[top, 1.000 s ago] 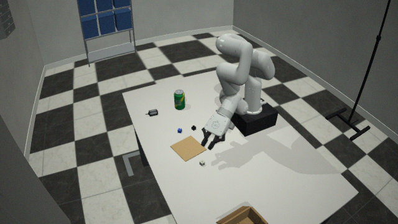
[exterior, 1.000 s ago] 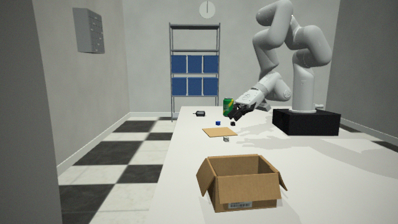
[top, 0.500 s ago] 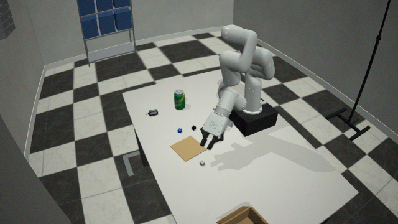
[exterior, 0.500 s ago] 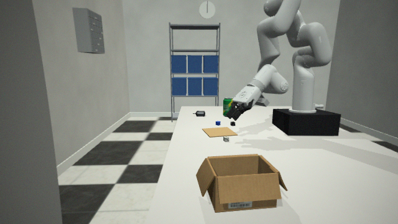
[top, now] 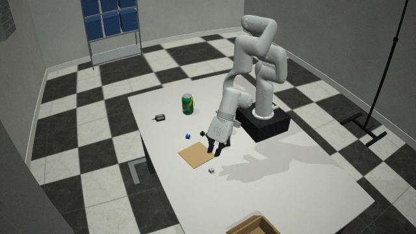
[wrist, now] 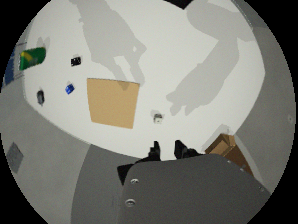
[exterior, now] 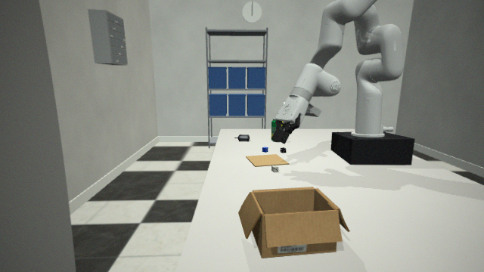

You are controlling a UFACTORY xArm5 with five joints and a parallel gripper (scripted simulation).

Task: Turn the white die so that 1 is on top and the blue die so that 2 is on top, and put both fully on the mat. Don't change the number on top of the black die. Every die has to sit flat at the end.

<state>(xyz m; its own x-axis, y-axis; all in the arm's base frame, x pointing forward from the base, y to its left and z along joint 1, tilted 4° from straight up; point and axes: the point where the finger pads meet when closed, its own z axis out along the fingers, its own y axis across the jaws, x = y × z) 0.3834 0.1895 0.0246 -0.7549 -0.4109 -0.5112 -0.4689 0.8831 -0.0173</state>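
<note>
My hand is 2 cm short of the white die, 1 cm to the right of it and 12 cm above it. Also, from my hand: blue die 4 cm ahead, 27 cm to the right, 12 cm below; then tan mat 4 cm ahead, 13 cm to the right, 13 cm below; then black die 5 cm behind, 26 cm to the right, 12 cm below.
</note>
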